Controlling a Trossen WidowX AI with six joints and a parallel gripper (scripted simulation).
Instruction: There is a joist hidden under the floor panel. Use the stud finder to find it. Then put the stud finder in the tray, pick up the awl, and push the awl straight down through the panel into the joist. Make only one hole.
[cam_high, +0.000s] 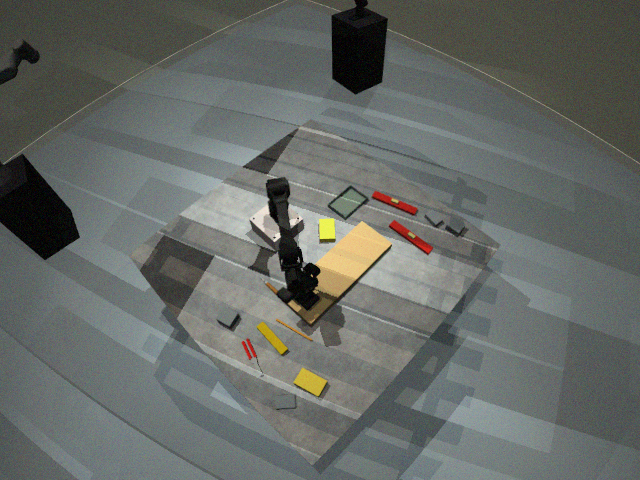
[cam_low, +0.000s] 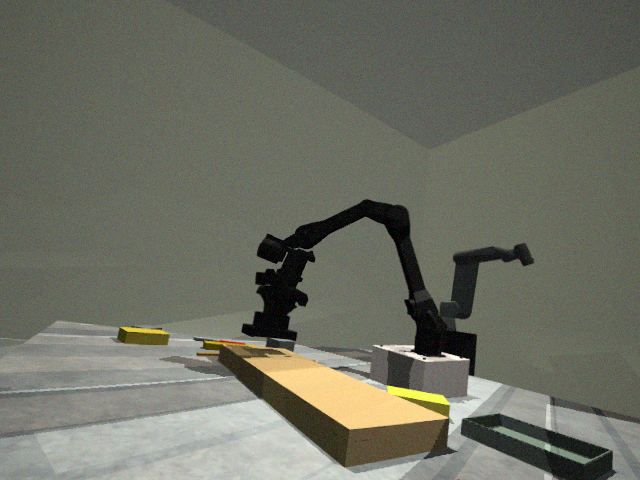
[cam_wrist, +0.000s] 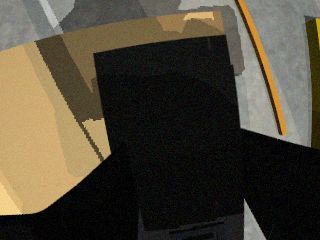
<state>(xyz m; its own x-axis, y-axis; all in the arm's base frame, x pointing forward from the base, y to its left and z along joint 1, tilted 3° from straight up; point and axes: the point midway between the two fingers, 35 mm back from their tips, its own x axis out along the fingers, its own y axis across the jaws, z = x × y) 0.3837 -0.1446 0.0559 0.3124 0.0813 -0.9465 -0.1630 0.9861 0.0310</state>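
Now: gripper tip 11 cm to the left of the pencil, 10 cm above it and 6 cm short of it. The rest, counted from my gripper tip: stud finder (2 cm behind, 2 cm above); awl (17 cm behind, 9 cm below, 8 cm to the right); yellow bar (20 cm to the right, 9 cm below, 4 cm ahead).
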